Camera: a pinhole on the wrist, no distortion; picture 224 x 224 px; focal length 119.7 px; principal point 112.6 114.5 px. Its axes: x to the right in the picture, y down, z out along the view. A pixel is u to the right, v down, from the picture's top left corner.
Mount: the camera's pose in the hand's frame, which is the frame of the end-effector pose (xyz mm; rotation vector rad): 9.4 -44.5 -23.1 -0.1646 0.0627 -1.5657
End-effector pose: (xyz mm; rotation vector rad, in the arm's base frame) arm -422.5 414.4 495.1 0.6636 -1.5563 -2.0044
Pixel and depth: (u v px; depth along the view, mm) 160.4 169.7 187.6
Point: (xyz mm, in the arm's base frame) -626.1 467.8 416.8
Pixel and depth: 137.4 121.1 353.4
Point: -706.6 618.2 470.5
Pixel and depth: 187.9 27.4 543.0
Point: -619.2 1113.9 307.7
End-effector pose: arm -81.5 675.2 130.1 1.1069 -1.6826 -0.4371
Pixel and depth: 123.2 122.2 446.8
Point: -430.8 470.5 -21.9
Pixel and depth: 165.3 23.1 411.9
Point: -371.0 678.6 -325.7
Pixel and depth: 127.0 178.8 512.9
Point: -461.7 243.0 92.2
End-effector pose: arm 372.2 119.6 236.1 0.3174 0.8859 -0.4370
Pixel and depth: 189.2 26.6 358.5
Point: 397.7 -219.1 601.1
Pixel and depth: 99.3 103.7 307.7
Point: 581.2 -2.5 384.4
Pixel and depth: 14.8 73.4 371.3
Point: 705.0 229.1 516.5
